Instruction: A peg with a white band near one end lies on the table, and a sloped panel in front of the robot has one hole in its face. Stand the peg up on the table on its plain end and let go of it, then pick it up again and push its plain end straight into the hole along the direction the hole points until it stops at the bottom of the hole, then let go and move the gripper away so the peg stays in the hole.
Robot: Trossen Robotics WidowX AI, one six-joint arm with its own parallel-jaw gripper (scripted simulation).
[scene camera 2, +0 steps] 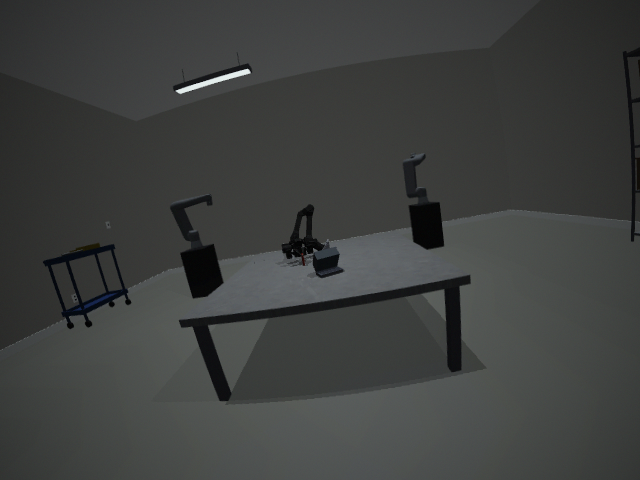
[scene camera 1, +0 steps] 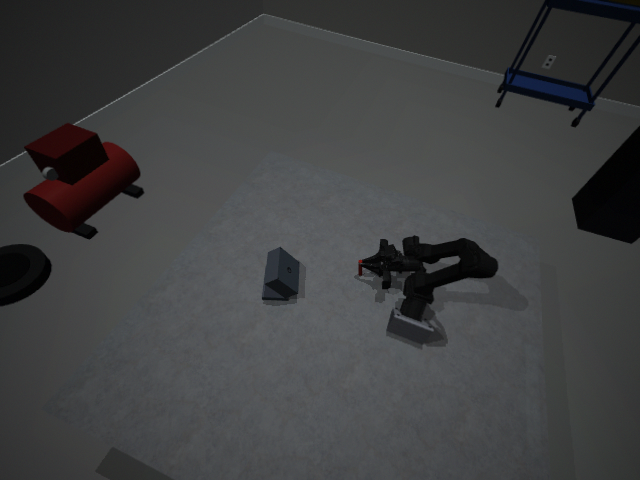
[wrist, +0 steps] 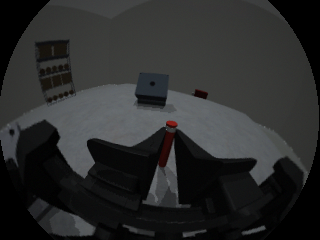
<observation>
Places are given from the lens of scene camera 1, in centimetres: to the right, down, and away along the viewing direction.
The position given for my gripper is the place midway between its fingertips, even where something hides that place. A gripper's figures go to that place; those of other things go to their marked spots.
my gripper (scene camera 1: 360,263): 15, 8, 123
grey sloped panel (scene camera 1: 278,260): -14, 7, 112
</observation>
